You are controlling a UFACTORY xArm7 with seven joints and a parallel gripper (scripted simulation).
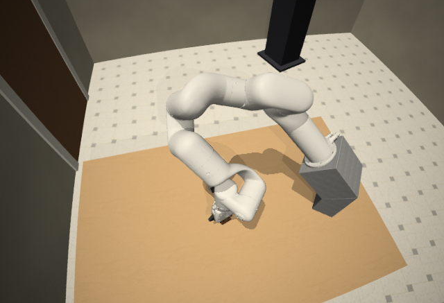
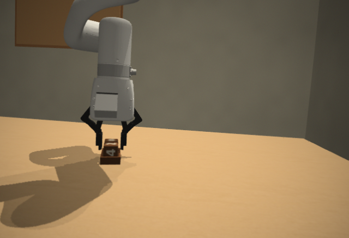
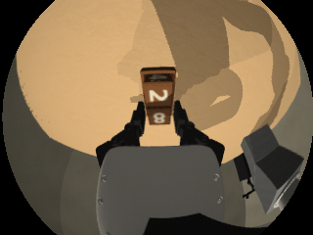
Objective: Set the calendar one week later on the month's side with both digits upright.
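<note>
Now: the brown tray 2 cm to the right of my hand and 3 cm below it.
</note>
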